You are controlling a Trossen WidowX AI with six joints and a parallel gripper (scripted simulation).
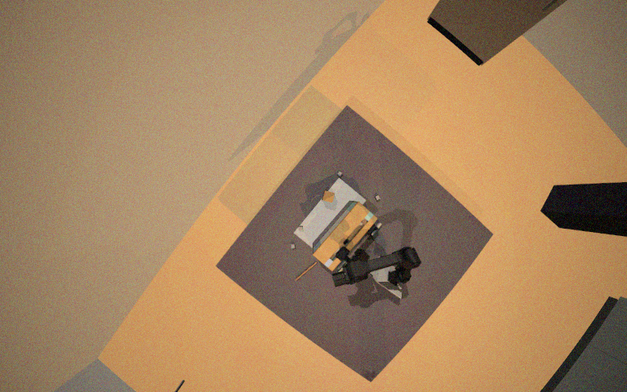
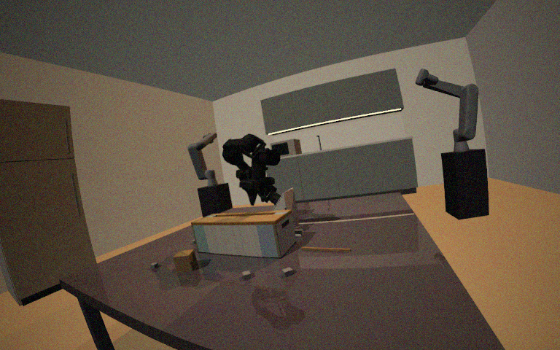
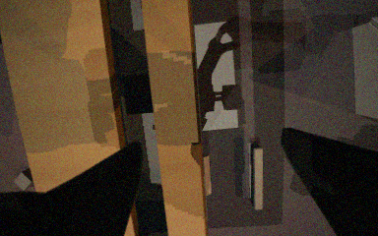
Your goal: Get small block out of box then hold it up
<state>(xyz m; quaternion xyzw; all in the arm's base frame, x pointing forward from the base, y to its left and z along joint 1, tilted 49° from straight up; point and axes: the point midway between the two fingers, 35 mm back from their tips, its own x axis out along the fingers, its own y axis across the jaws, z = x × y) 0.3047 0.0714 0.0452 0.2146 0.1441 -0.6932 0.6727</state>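
The box is 100 mm below my gripper tip, 50 mm to the right of it and 30 mm ahead of it. The rest, counted from my gripper tip: thin orange stick: 260 mm to the left, 160 mm below, 120 mm ahead; orange block: 270 mm ahead, 190 mm to the right, 130 mm below.
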